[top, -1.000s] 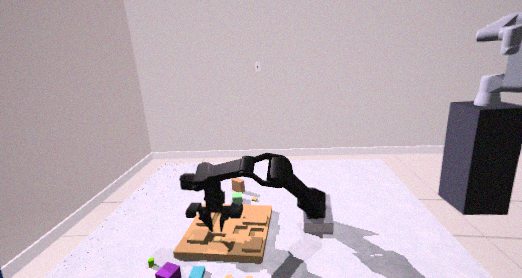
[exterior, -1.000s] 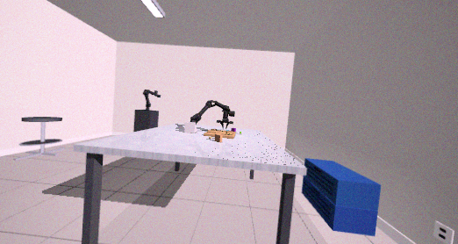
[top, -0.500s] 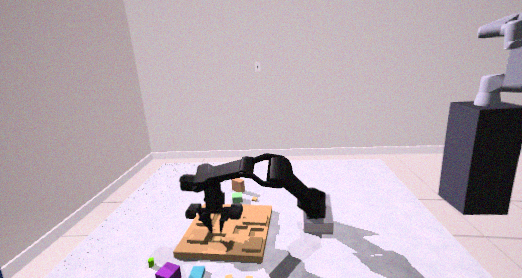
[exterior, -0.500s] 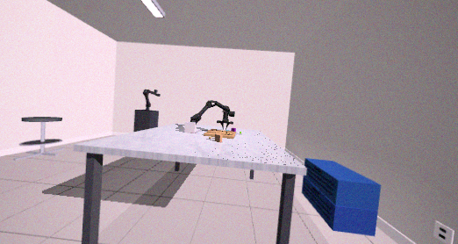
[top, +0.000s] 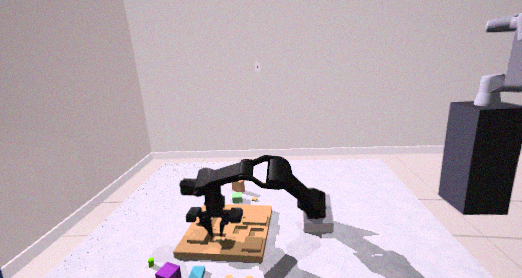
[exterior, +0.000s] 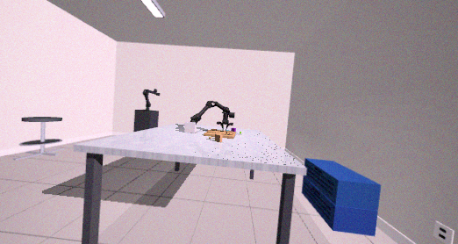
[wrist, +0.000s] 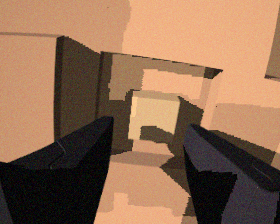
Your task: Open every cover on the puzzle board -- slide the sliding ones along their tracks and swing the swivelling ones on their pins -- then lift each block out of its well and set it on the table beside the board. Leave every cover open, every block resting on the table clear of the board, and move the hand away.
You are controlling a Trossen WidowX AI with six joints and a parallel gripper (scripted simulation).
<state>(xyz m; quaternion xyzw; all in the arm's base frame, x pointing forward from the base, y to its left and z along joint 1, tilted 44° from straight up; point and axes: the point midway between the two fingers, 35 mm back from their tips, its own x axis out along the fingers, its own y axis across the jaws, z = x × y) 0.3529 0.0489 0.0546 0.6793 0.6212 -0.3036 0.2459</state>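
The tan wooden puzzle board is 50 mm to the right of my gripper tip, 30 mm behind it and 10 mm below it.
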